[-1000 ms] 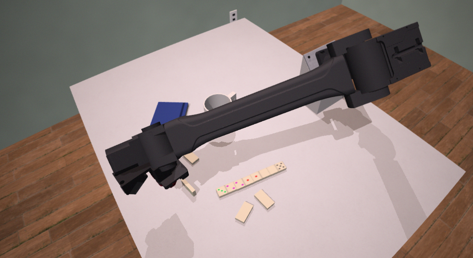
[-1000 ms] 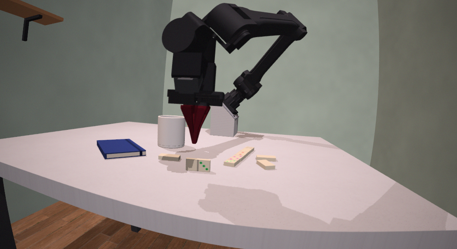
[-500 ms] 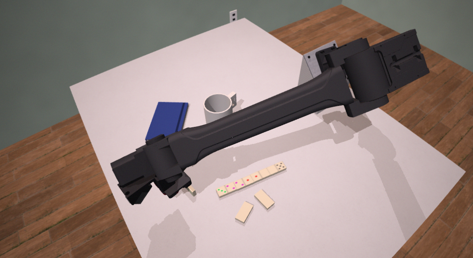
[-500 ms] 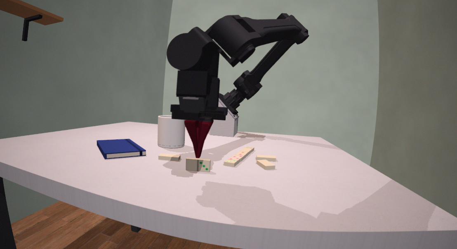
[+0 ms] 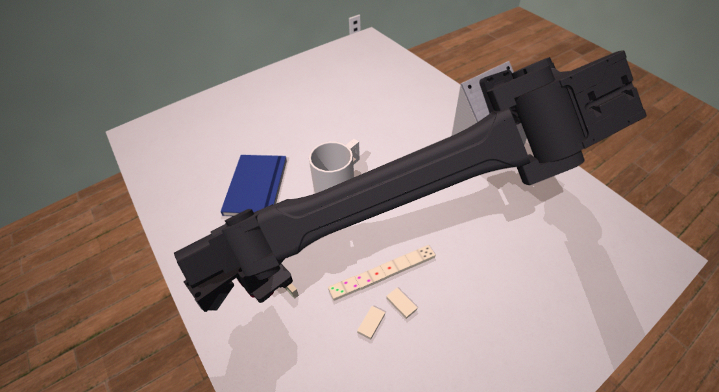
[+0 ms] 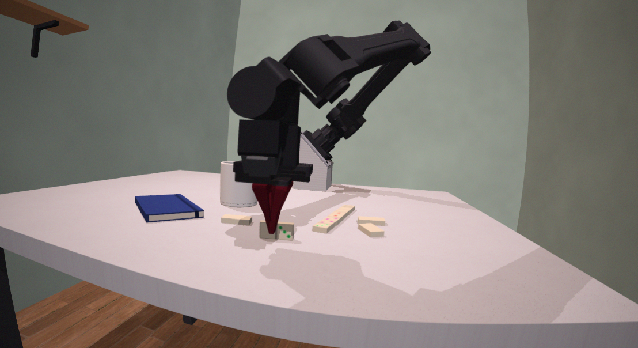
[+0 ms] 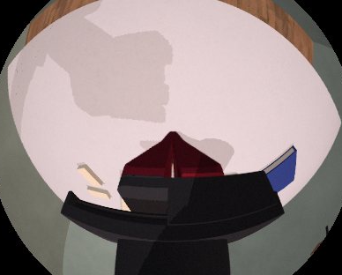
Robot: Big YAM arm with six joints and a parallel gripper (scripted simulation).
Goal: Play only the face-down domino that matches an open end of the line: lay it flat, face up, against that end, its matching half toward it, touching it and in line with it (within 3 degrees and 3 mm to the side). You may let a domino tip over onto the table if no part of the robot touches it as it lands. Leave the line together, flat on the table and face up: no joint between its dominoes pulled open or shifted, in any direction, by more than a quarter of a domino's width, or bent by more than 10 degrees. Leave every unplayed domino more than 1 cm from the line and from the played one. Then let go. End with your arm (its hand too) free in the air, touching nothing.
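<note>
Right now my hand is 40 mm past the domino, 20 mm above it and 10 mm to the left of it. Round my hand: white mug 240 mm behind, 180 mm to the right, 10 mm above; then blue notebook 280 mm to the right, 80 mm behind, 20 mm below.
</note>
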